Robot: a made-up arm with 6 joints.
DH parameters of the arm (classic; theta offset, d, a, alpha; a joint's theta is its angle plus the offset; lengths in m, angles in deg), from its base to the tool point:
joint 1: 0 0.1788 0 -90
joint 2: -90 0 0.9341 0
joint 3: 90 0.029 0 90
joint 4: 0 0.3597 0 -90
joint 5: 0 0 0 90
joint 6: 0 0.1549 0 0
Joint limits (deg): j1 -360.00..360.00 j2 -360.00..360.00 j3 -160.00..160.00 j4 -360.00..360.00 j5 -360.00..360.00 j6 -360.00..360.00
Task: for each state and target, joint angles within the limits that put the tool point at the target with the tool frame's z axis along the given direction. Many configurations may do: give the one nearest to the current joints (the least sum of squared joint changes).
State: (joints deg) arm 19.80 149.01 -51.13 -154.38 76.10 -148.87
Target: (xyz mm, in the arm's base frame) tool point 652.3 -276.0 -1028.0 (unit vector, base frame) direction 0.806 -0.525 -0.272
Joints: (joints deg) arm -23.21 155.58 -4.75 -166.66 45.60 -148.87
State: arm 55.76 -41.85 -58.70 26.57 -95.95 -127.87
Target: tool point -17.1 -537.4 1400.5 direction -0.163 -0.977 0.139
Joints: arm 95.51 -9.79 -29.17 -21.31 -44.80 -127.87
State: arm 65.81 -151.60 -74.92 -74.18 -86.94 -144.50
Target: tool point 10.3 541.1 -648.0 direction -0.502 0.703 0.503
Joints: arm 74.71 -184.99 -89.12 -55.36 -54.50 -144.50
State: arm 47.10 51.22 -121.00 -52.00 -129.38 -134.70
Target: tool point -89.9 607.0 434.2 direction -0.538 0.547 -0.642
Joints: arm 87.54 70.24 -154.01 -43.98 -126.14 -134.70
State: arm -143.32 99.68 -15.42 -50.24 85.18 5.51
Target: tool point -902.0 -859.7 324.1 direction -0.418 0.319 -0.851
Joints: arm -133.99 84.64 -26.48 -34.67 113.40 5.51
